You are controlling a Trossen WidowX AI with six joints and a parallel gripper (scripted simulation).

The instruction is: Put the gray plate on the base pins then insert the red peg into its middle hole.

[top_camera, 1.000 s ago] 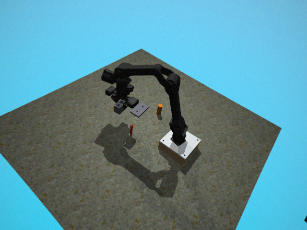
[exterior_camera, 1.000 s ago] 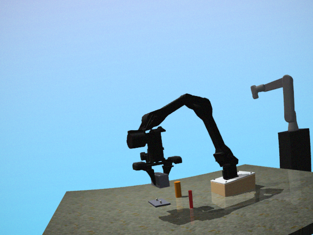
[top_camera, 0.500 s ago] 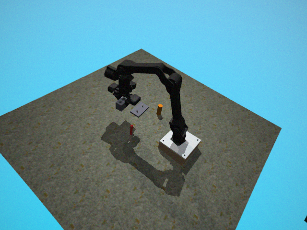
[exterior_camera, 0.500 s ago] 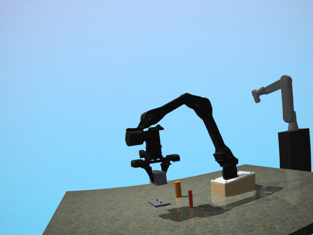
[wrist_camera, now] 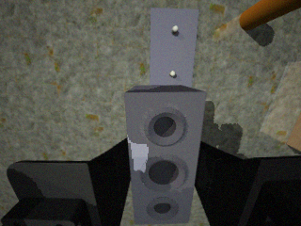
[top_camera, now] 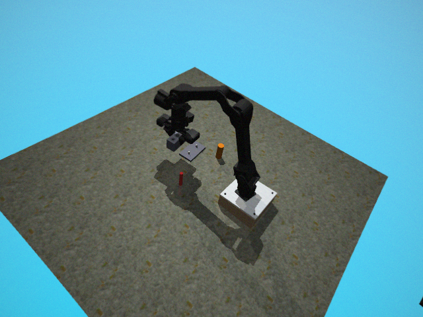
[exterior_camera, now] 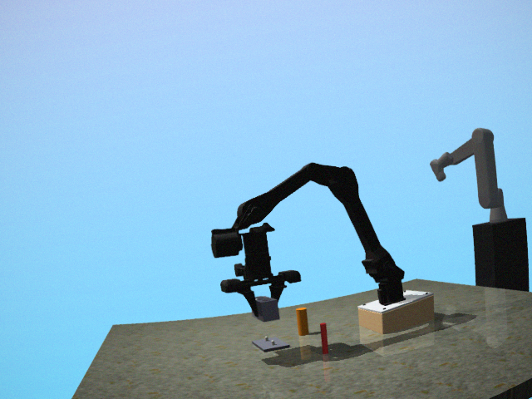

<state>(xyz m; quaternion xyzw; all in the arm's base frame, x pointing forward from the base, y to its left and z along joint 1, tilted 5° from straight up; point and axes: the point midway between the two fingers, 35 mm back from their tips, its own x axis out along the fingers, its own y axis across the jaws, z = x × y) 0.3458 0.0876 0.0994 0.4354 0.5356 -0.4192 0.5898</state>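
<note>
Right now the gray base is 100 mm below my gripper tip and 90 mm to the right of it. The rest, counted from my gripper tip: gray plate: 30 mm above; orange cylinder: 170 mm to the right, 100 mm behind, 70 mm below; red peg: 130 mm behind, 70 mm to the left, 70 mm below.
</note>
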